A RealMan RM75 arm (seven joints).
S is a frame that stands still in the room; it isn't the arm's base.
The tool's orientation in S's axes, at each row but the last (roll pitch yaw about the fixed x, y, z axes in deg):
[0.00 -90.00 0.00]
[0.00 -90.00 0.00]
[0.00 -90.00 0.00]
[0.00 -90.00 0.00]
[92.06 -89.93 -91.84]
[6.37 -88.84 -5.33]
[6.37 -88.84 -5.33]
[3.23 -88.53 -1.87]
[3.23 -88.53 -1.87]
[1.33 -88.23 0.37]
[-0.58 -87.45 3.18]
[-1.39 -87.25 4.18]
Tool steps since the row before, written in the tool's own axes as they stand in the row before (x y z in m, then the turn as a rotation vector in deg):
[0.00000 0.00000 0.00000 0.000 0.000 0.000]
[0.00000 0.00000 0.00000 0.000 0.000 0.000]
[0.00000 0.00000 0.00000 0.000 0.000 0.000]
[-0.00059 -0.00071 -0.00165 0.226 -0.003 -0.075]
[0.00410 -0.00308 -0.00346 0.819 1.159 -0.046]
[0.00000 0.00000 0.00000 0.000 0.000 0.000]
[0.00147 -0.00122 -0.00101 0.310 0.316 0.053]
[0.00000 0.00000 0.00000 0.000 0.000 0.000]
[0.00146 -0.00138 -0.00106 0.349 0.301 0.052]
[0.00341 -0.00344 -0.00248 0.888 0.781 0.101]
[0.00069 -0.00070 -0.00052 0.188 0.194 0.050]
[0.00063 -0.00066 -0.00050 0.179 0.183 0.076]
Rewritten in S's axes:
[0.00000 0.00000 0.00000 0.000 0.000 0.000]
[0.00000 0.00000 0.00000 0.000 0.000 0.000]
[0.00000 0.00000 0.00000 0.000 0.000 0.000]
[0.00165 -0.00071 -0.00059 0.075 -0.003 0.226]
[0.00347 -0.00307 0.00410 0.042 1.158 0.820]
[0.00000 0.00000 0.00000 0.000 0.000 0.000]
[0.00106 -0.00120 0.00145 -0.052 0.314 0.312]
[0.00000 0.00000 0.00000 0.000 0.000 0.000]
[0.00113 -0.00136 0.00143 -0.050 0.299 0.351]
[0.00269 -0.00336 0.00333 -0.097 0.778 0.891]
[0.00058 -0.00067 0.00067 -0.050 0.192 0.190]
[0.00056 -0.00063 0.00061 -0.076 0.180 0.182]

